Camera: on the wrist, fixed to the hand. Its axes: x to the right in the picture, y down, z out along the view.
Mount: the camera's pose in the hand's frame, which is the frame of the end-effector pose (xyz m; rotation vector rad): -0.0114 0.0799 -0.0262 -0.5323 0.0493 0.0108
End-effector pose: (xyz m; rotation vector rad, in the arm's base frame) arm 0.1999 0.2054 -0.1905 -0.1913 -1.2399 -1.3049
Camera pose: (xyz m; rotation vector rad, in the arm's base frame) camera 0.2805 0.2211 -0.1692 -0.5393 -0.8263 -1.5997
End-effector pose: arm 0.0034 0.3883 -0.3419 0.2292 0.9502 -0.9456
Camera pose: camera 0.0471 0.4569 -0.3661 -0.1937 1.2085 -0.6495
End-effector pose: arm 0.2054 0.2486 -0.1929 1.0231 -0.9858 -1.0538
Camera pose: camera 0.2440 0.2781 -0.1233 0.6002 -0.6172 -1.1916
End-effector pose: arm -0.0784 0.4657 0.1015 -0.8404 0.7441 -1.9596
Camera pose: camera -0.0567 0.4438 0.0224 -1.0935 1.3290 -1.7976
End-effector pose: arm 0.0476 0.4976 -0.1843 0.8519 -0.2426 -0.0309
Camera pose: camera 0.0368 0.5711 -0.1434 0.3212 -0.1800 -0.0612
